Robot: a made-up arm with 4 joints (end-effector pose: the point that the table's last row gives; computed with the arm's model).
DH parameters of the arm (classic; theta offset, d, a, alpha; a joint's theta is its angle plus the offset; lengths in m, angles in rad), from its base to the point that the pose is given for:
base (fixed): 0 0.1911 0 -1.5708
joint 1: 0 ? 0.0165 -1.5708
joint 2: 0 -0.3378 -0.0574 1.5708
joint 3: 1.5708 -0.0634 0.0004 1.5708
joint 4: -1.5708 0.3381 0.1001 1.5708
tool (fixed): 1.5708 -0.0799 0 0
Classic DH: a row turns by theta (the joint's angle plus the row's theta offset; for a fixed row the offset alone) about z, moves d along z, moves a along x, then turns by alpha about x.
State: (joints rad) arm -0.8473 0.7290 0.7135 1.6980
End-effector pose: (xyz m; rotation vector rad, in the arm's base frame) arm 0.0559 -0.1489 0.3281 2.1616 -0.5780 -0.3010
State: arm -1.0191 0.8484 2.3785 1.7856
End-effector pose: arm -0.2398 0.2151 0.1120 2.3524 1.1651 -1.2028
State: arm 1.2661 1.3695 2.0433 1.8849
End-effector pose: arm 0.0671 0.2004 0.2077 -0.2428 0.0545 2.6617
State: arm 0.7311 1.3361 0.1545 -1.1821
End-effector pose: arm 0.1666 -0.3963 0.5078 -1.3148 1.4817 -0.7423
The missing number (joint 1, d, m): -0.0772
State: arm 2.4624 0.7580 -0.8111 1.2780
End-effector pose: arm 0.1622 -0.2688 -0.3216 0.1750 1.2409 -0.8550
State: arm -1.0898 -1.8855 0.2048 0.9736
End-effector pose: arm -0.1315 0.1748 0.2494 -0.4078 0.1775 1.5345
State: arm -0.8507 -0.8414 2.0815 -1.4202
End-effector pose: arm 0.0232 -0.2918 0.2184 -2.1069 0.9866 0.9976
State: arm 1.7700 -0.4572 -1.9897 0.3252
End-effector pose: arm 0.6792 -0.2388 0.0654 0.7598 -0.2394 -0.1042
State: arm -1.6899 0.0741 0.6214 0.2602
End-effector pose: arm -0.0759 -0.2280 0.3462 0.3060 -1.0675 0.1079
